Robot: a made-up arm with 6 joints.
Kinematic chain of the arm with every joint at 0, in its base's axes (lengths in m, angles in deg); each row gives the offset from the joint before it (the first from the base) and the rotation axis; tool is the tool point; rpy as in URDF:
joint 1: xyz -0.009 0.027 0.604 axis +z
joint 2: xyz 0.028 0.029 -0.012 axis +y
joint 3: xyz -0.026 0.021 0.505 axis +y
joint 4: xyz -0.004 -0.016 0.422 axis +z
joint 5: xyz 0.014 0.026 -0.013 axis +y
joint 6: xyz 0 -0.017 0.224 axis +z
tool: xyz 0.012 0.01 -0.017 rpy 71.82 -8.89 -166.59
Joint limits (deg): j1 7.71..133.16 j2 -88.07..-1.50 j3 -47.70..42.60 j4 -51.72..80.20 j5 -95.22..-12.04 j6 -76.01..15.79
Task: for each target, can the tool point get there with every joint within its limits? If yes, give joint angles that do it. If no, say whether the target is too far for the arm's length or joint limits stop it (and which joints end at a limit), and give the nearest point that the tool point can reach.
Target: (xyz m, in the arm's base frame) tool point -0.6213 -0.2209 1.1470
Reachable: yes | joints 24.73 -23.03 -30.49 5.51 -86.82 -15.45
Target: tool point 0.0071 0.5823 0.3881
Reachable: no: joint limits stop it (at a limit: joint 1, joint 2, joint 3, joint 5, joint 6) | nearest point -0.6780 0.1060 0.1963 | short by 0.856 m
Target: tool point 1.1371 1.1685 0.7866
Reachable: no: too far | nearest point 0.2726 0.3075 1.5580 | short by 1.444 m
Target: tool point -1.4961 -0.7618 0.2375
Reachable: no: too far | nearest point -0.9540 -0.4743 0.4134 | short by 0.638 m
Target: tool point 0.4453 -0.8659 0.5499
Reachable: yes | joints 122.63 -70.41 -27.00 -23.82 -47.36 -20.31
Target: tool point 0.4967 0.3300 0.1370
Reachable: no: joint limits stop it (at a limit: joint 1, joint 2, joint 3, joint 5, joint 6) | nearest point 0.5213 -0.3790 0.2028 | short by 0.713 m
